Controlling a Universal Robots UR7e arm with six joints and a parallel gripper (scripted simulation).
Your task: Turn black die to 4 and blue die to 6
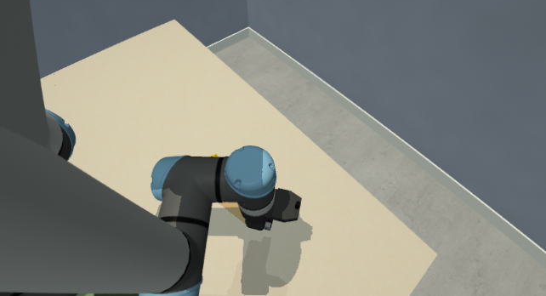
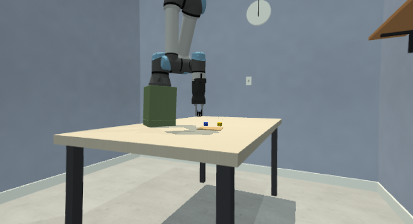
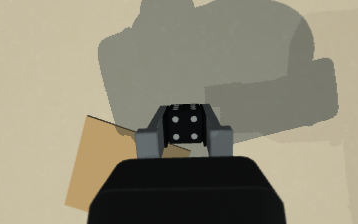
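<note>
The tan mat is 140 mm to the left of my hand, 100 mm below it and 10 mm behind it. The rest, counted from my hand: blue die: 250 mm to the left, 110 mm behind, 90 mm below; then yellow die: 300 mm to the left, 90 mm below, 20 mm behind; then black die: 10 mm below.
</note>
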